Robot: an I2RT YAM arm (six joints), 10 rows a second.
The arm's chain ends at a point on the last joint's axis. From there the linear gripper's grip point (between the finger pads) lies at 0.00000 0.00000 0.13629 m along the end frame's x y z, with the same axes.
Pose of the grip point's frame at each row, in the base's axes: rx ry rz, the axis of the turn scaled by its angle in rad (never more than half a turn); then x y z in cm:
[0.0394 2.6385 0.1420 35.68 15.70 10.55]
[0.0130 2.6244 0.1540 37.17 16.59 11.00]
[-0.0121 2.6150 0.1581 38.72 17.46 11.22]
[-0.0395 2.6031 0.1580 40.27 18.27 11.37]
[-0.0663 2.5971 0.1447 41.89 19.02 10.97]
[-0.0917 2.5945 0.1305 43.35 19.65 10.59]
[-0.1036 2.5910 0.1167 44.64 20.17 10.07]
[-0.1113 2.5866 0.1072 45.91 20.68 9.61]
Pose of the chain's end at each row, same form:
[0.0394 2.6385 0.1420 29.15 14.42 22.44]
[0.0130 2.6244 0.1540 30.49 15.13 22.79]
[-0.0121 2.6150 0.1581 31.95 15.90 22.94]
[-0.0395 2.6031 0.1580 33.38 16.63 23.01]
[-0.0663 2.5971 0.1447 34.94 17.44 22.58]
[-0.0917 2.5945 0.1305 36.38 18.13 22.20]
[-0.1036 2.5910 0.1167 37.62 18.75 21.67]
[-0.1113 2.5866 0.1072 38.84 19.33 21.18]

